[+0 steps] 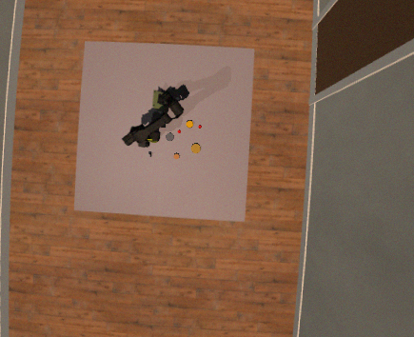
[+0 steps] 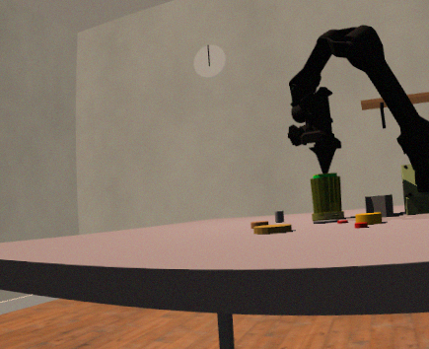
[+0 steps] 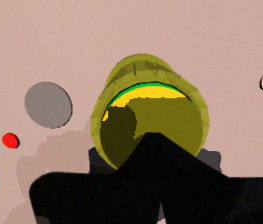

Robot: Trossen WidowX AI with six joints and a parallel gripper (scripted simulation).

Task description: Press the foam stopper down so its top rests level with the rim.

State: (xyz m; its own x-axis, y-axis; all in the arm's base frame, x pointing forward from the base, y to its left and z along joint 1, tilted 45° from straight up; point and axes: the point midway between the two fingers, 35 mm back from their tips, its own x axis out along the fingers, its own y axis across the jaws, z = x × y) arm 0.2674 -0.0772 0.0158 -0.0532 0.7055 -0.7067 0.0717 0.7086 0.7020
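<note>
The foam stopper lies 5 cm below my hand. Also, from my hand: grey block (14 cm behind, 6 cm to the left, 13 cm below); grey disc (2 cm behind, 12 cm to the left, 15 cm below); small grey cylinder (14 cm ahead, 1 cm to the right, 14 cm below).
</note>
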